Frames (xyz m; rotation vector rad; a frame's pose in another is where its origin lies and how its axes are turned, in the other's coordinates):
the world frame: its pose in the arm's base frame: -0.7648 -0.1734 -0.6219 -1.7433 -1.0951 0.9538
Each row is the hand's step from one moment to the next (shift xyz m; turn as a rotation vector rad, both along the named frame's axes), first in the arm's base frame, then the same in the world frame.
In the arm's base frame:
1: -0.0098 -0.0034 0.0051 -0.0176 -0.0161 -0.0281
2: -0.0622 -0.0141 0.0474 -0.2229 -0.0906 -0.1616
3: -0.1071 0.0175 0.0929 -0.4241 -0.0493 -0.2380
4: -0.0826 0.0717 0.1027 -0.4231 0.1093 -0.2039
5: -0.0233 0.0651 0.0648 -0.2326 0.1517 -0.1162
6: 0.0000 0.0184 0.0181 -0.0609 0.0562 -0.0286
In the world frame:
1: -0.0072 -0.0066 0.0062 -0.0162 0.0250 0.0216
2: -0.0411 -0.0579 0.0357 -0.1313 0.1085 0.2345
3: -0.0337 -0.1210 0.0681 -0.1463 0.1104 0.4531
4: 0.0232 -0.1370 0.0565 -0.0038 0.0380 0.4807
5: 0.0426 -0.0834 0.0148 0.0839 0.0009 0.2891
6: 0.0142 -0.0215 -0.0017 0.0370 -0.0057 0.0793

